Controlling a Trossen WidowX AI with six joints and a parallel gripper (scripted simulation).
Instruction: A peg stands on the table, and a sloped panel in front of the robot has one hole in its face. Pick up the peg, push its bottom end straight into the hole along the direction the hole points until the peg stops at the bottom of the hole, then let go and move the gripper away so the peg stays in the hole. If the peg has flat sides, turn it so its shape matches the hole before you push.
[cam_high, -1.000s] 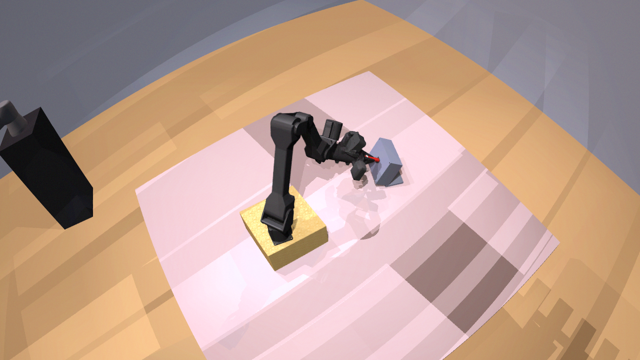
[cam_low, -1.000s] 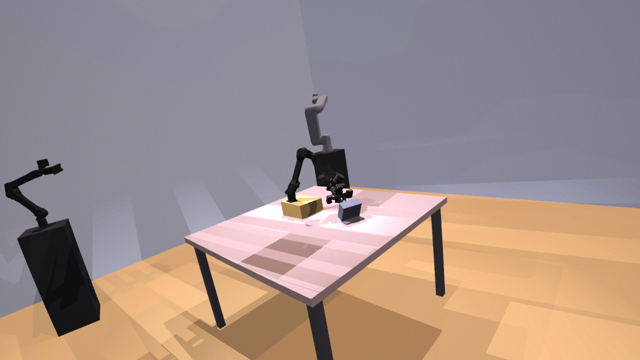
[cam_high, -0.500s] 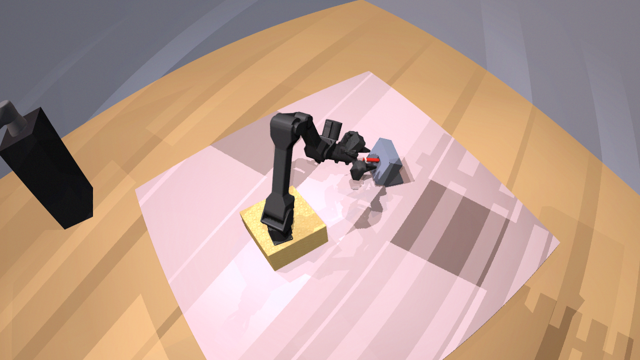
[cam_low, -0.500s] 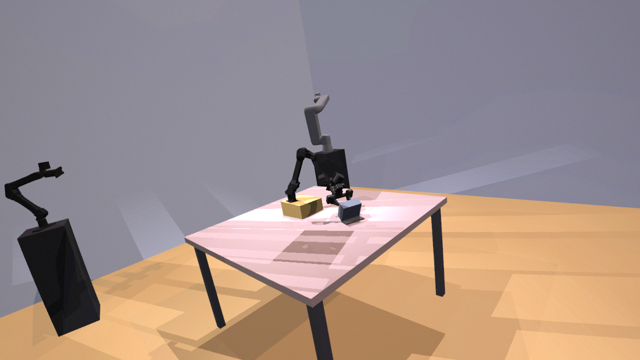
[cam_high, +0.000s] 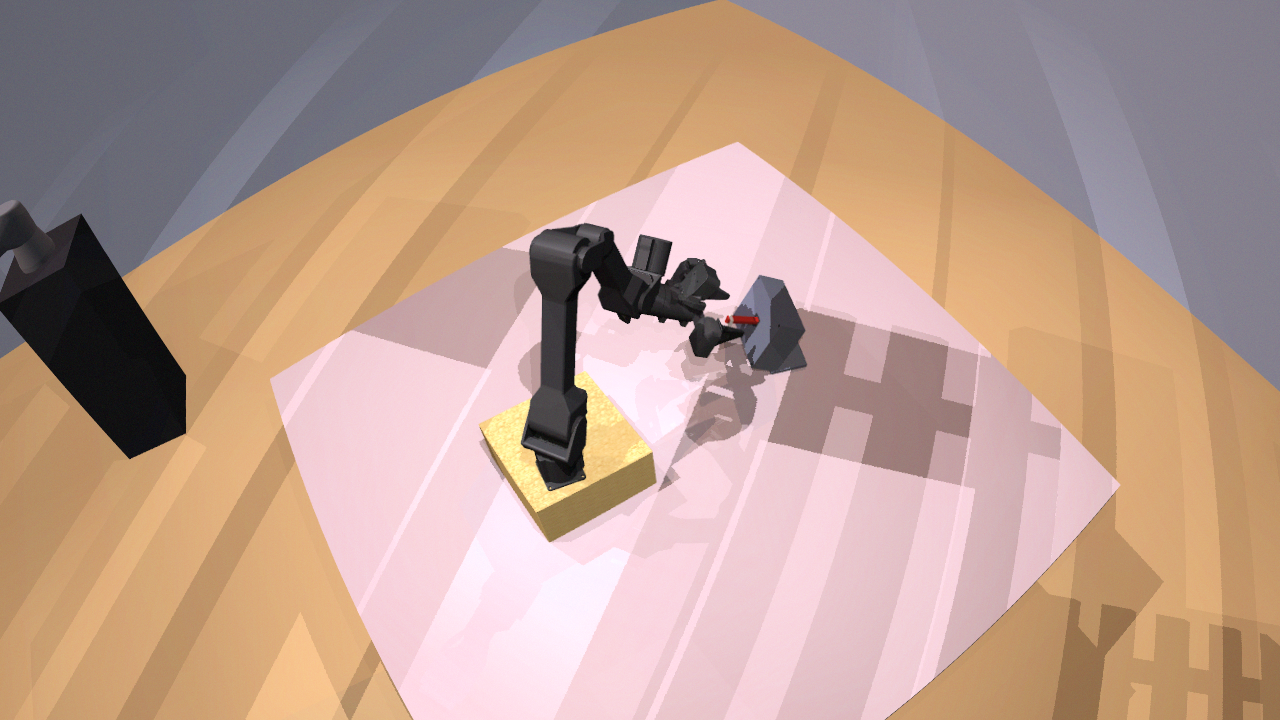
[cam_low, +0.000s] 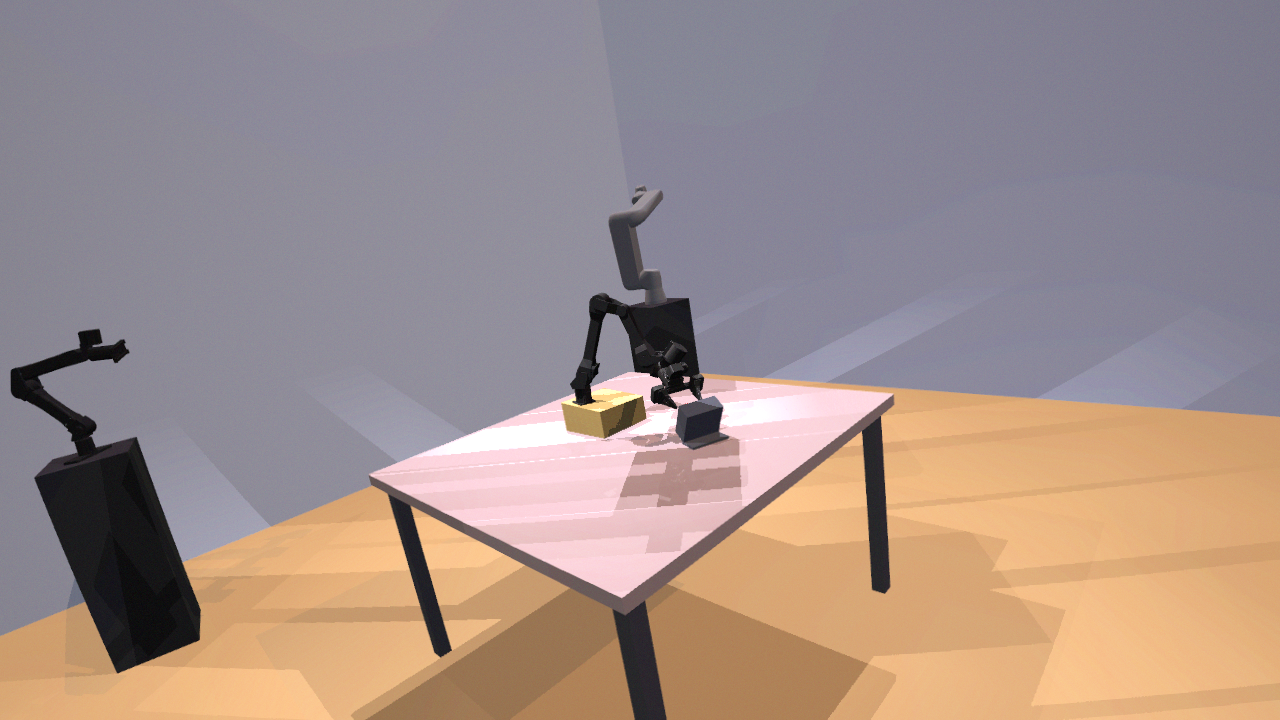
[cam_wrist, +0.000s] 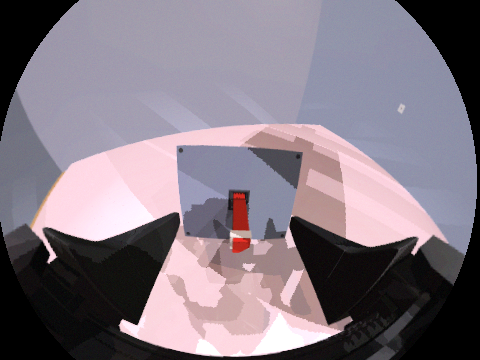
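The red peg lies 10 mm below my gripper tip. Round my gripper tip: grey sloped panel (60 mm ahead, 20 mm to the right, 30 mm below).
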